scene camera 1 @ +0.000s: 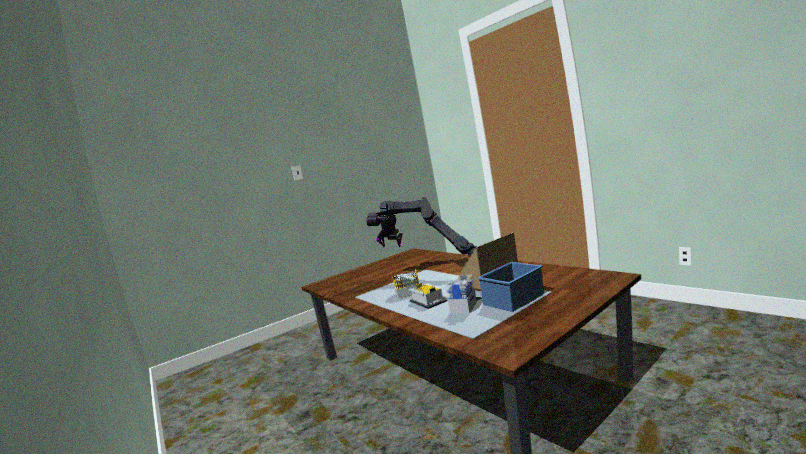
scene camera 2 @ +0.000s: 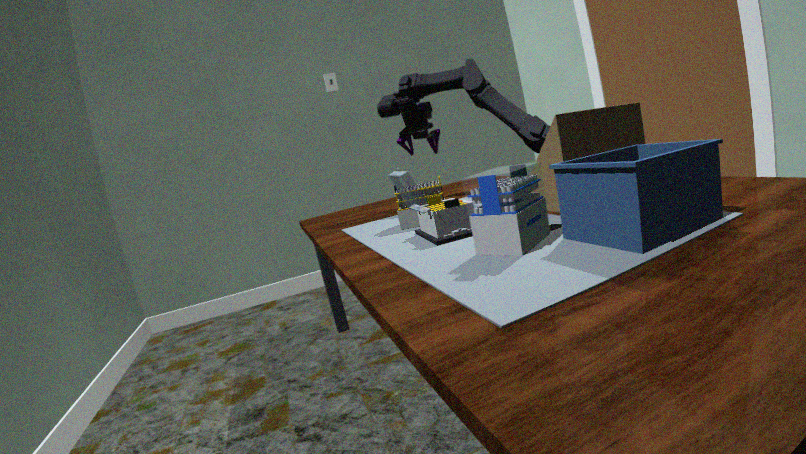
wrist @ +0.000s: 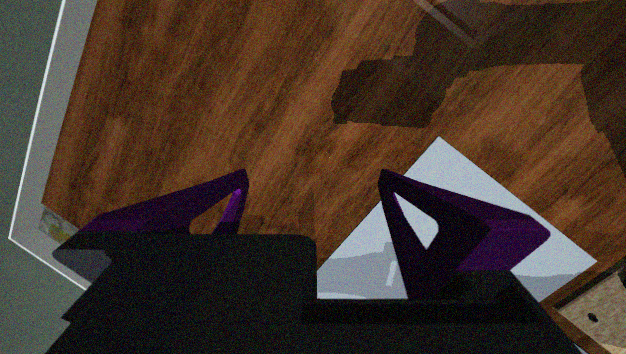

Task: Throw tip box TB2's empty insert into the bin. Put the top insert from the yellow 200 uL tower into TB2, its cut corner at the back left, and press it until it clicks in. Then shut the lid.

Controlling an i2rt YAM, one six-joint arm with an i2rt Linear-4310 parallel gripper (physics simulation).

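Note:
My gripper is open and empty, high above the far left part of the table. A tower with yellow inserts stands at the mat's far left, below the gripper. Beside it, a pale box with yellow on top stands on a dark base. A pale box with stacked blue inserts stands nearer the bin. The blue bin stands at the right. No TB2 label is readable, and the cut corners are too small to tell.
A pale mat lies on the wooden table. An upright brown panel stands behind the bin, near the arm's base. A clear, thin-edged object shows at the top of the wrist view.

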